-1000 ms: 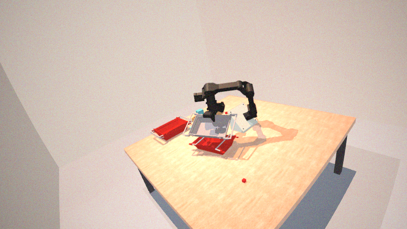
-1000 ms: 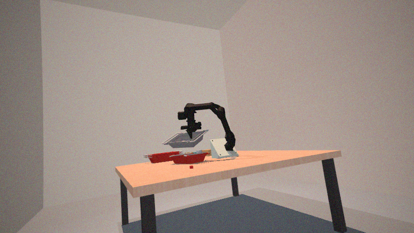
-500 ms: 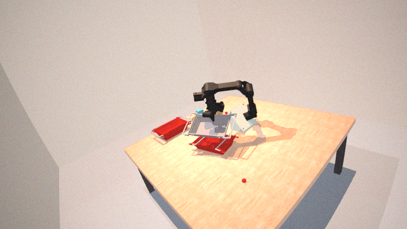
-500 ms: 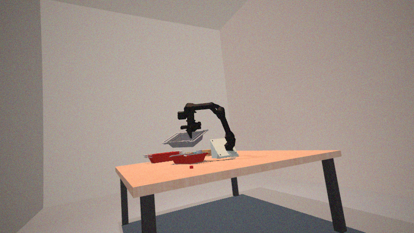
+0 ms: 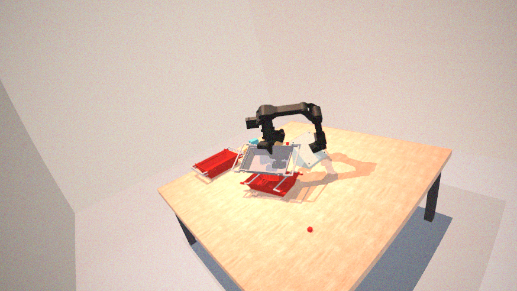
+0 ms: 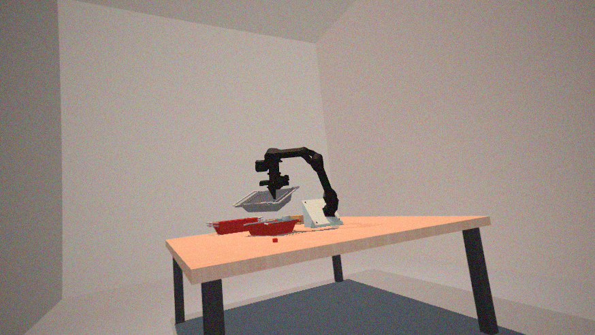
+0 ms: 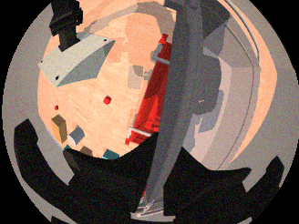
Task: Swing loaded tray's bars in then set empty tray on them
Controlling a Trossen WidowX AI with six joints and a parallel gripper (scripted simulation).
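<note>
Right now my gripper tip is 60 mm short of the grey tray, 40 mm to the right of it and 10 mm below it. From my gripper tip the other things lie so: small red cube: 140 mm ahead, 400 mm to the left, 170 mm below; tan box: 90 mm behind, 430 mm to the right, 160 mm below.
</note>
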